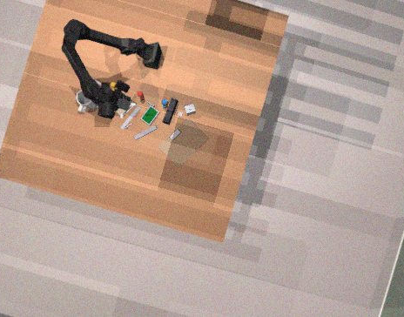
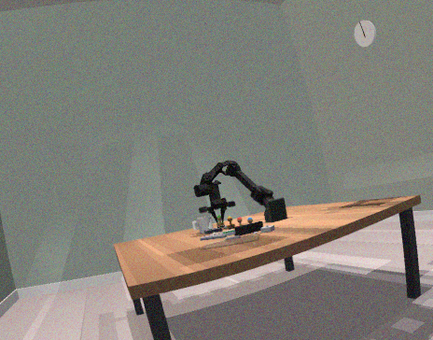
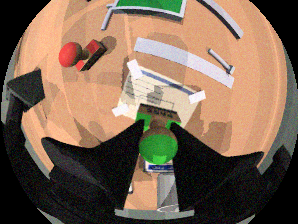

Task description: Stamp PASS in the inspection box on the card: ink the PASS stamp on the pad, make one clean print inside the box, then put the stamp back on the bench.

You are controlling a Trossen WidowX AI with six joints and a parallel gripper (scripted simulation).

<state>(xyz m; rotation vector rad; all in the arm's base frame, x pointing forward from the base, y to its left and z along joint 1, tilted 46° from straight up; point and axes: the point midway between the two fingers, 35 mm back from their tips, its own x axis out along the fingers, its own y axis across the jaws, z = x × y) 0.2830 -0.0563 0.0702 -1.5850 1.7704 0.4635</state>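
Now: gripper tip 5 cm above the white card. Round my gripper tip: green ink pad: 2 cm ahead, 16 cm to the left, 5 cm below; red-knobbed stamp: 7 cm behind, 9 cm to the left, 3 cm below; mug: 3 cm ahead, 18 cm to the right, 2 cm below.
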